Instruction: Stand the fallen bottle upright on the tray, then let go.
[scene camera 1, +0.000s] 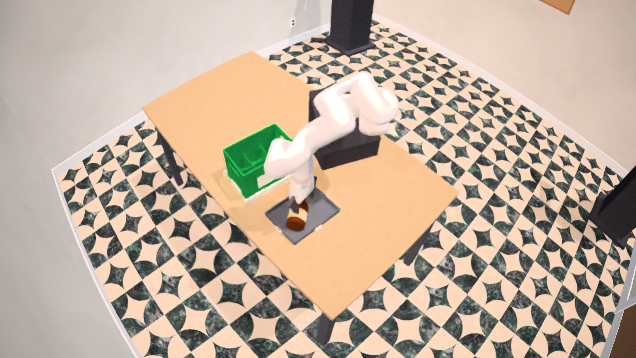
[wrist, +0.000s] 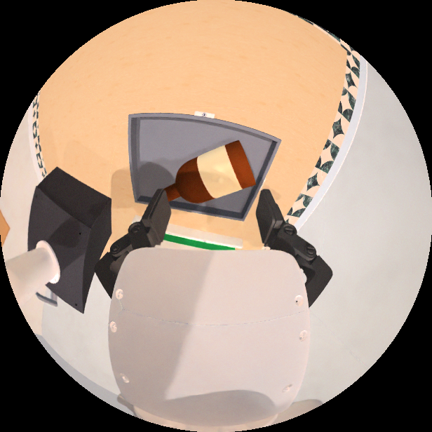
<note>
I see my gripper (wrist: 212, 200) and a brown bottle (wrist: 225, 169).
</note>
